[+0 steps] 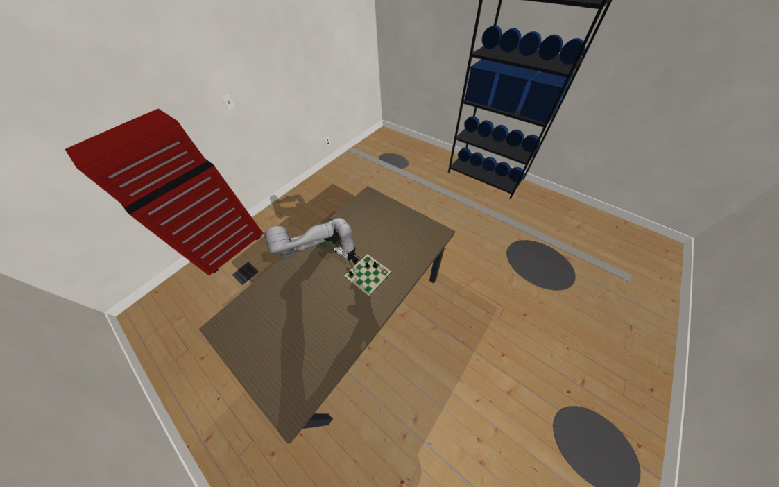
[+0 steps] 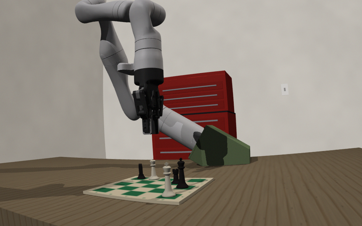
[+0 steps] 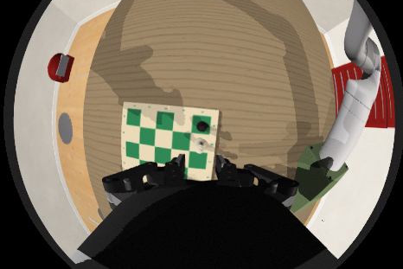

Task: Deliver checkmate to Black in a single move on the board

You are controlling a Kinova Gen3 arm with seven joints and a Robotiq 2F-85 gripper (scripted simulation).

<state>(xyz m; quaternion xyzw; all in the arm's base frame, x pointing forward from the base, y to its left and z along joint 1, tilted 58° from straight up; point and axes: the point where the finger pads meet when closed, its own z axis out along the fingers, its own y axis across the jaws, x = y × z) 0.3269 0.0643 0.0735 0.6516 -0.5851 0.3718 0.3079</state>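
Right now the white queen is 110 mm below my hand. Also, from my hand: cream chessboard 80 mm ahead, 30 mm to the left, 130 mm below; then black bishop 40 mm to the right, 120 mm below; then black rook 40 mm ahead, 70 mm to the left, 120 mm below.
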